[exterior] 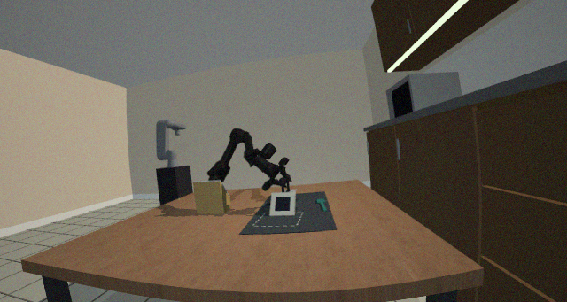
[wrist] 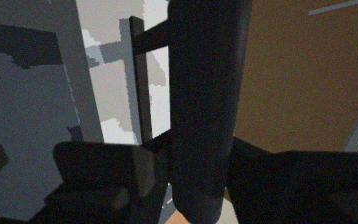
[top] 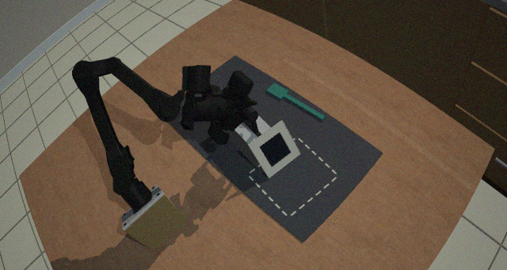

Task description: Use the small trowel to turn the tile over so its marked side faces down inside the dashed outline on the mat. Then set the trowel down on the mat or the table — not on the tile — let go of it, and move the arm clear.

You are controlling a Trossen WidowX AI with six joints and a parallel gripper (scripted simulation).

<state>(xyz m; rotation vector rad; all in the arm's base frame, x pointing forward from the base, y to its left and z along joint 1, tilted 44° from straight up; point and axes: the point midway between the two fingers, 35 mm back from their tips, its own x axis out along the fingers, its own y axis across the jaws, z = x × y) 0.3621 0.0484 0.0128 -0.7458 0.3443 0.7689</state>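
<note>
Right now my gripper tip is 2 cm past the tile, 10 cm to the left of it and 7 cm above it. Also, from my gripper tip: dark mat: 1 cm ahead, 13 cm below; trowel: 3 cm behind, 1 cm below; teal flat tool: 15 cm ahead, 3 cm to the left, 11 cm below.
</note>
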